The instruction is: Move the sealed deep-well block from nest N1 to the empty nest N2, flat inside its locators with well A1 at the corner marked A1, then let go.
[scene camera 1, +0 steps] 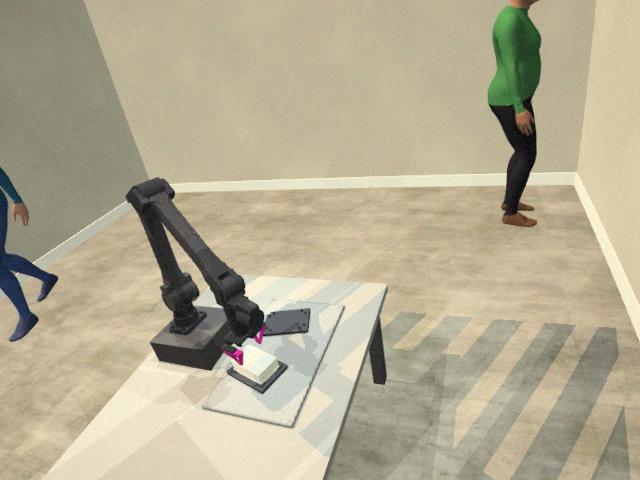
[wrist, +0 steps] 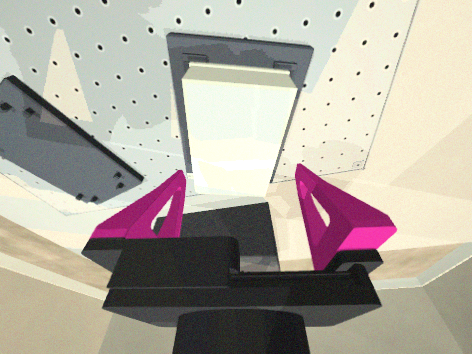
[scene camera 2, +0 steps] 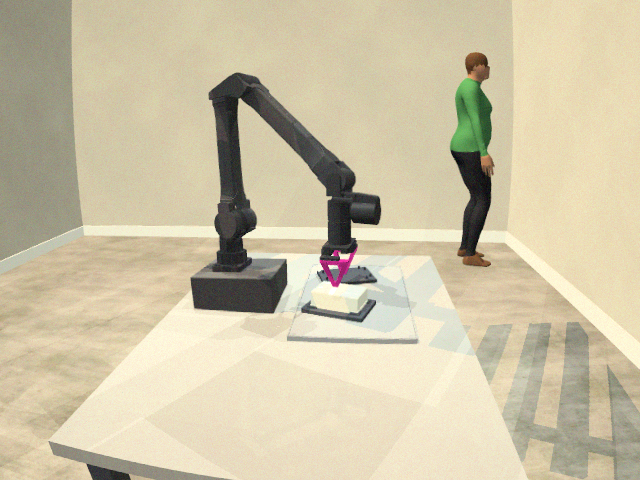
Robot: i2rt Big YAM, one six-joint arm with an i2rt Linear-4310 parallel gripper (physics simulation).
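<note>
The sealed deep-well block is pale cream and sits in a dark nest, N1. The other dark nest, N2, is empty, stands at an angle farther back and shows small locator pegs. My gripper has magenta fingers, open and empty, pointing down above the block at its side toward the arm's base. In the wrist view the fingers stand left and right of the block's near end. The A1 marks cannot be read.
Both nests stand on a perforated plate on the table. The arm's dark base box is beside the plate. A person in green and one in blue are off the table.
</note>
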